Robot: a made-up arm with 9 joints. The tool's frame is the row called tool. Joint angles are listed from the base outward.
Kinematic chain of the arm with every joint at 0, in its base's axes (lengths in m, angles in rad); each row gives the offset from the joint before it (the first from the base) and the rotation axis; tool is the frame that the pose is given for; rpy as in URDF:
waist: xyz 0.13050 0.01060 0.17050 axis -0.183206 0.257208 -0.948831
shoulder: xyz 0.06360 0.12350 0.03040 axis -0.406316 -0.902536 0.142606
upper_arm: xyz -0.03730 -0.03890 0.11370 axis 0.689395 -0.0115 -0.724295
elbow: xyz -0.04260 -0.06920 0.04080 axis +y
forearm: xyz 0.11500 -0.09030 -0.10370 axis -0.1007 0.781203 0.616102
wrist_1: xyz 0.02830 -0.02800 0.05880 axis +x
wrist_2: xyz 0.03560 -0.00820 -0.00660 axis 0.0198 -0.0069 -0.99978
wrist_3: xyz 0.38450 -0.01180 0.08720 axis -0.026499 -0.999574 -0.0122
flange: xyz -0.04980 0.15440 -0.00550 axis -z
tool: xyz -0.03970 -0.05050 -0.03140 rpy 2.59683 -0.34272 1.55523
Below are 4 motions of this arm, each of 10 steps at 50 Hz.
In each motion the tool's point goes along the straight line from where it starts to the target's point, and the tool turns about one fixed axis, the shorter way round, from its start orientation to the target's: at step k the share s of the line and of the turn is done. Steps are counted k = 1, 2, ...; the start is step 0. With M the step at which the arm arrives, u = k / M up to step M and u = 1 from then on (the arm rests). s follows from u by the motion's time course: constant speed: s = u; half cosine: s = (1 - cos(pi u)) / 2; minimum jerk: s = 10 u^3 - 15 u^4 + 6 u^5.
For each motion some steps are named. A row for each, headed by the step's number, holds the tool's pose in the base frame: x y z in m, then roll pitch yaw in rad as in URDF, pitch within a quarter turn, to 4 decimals.
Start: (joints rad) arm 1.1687 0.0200 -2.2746 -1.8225 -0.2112 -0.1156 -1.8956 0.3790 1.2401
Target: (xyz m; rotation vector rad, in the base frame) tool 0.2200 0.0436 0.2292 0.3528 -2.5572 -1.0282
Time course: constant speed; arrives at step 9
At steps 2, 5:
2: 0.2278 0.0604 0.2070 2.2161 -0.1299 -2.6711
5: 0.2244 0.0532 0.2165 2.2639 -0.1776 -2.7095

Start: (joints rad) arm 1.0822 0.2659 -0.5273 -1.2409 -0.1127 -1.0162 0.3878 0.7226 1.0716
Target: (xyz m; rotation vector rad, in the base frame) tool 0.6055 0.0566 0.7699 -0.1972 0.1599 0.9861
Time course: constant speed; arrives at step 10
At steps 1, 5, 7, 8, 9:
1: 0.5602 0.0860 0.7878 -0.0963 0.0799 1.0170
5: 0.5803 0.0729 0.7798 -0.0951 0.1443 1.0008
7: 0.5904 0.0664 0.7759 -0.0949 0.1764 0.9927
8: 0.5954 0.0631 0.7739 -0.0949 0.1925 0.9886
9: 0.6005 0.0599 0.7719 -0.0950 0.2086 0.9845

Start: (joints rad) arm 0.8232 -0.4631 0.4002 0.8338 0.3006 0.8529 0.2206 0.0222 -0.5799
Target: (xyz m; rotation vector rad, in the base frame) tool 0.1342 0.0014 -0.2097 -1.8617 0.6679 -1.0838
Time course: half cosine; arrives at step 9
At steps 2, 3, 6, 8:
2: 0.1285 -0.0039 -0.2074 -1.8037 -0.3853 -0.9564
3: 0.1294 -0.0031 -0.2078 -1.8117 -0.3921 -0.9652
6: 0.1326 -0.0001 -0.2091 -1.8412 -0.4180 -0.9980
8: 0.1340 0.0012 -0.2096 -1.8540 -0.4297 -1.0123

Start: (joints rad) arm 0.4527 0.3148 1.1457 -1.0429 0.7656 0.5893 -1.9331 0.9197 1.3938
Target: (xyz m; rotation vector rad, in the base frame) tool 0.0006 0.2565 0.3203 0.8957 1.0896 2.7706
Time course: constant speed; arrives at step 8
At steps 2, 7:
2: 0.0208 0.2697 0.3350 0.7763 -0.5247 2.8738
7: 0.0040 0.2587 0.3228 0.8148 -0.5256 2.8717

